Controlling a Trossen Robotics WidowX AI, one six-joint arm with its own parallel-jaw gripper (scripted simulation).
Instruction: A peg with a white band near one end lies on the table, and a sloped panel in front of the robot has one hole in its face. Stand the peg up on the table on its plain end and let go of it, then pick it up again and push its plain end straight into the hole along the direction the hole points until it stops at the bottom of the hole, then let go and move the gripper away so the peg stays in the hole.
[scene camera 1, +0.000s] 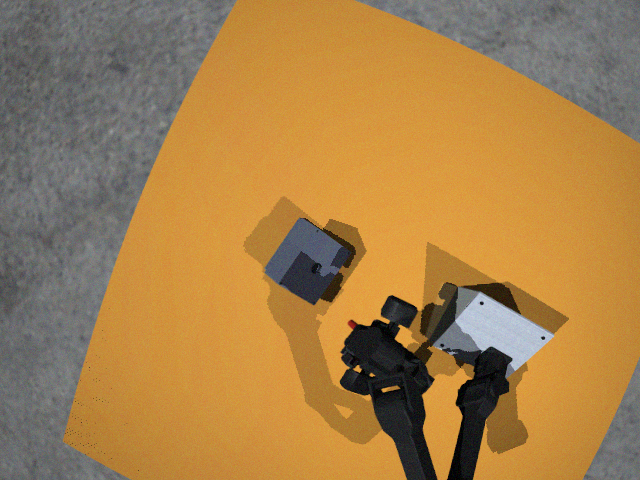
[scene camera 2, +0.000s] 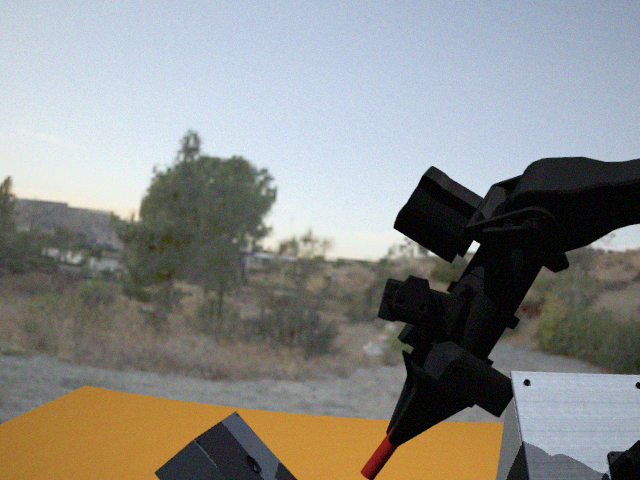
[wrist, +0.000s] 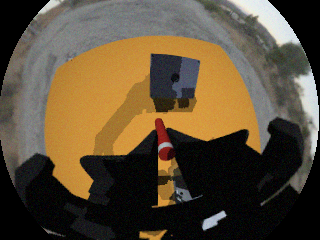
The gripper (scene camera 2: 391, 440) holds a red peg.
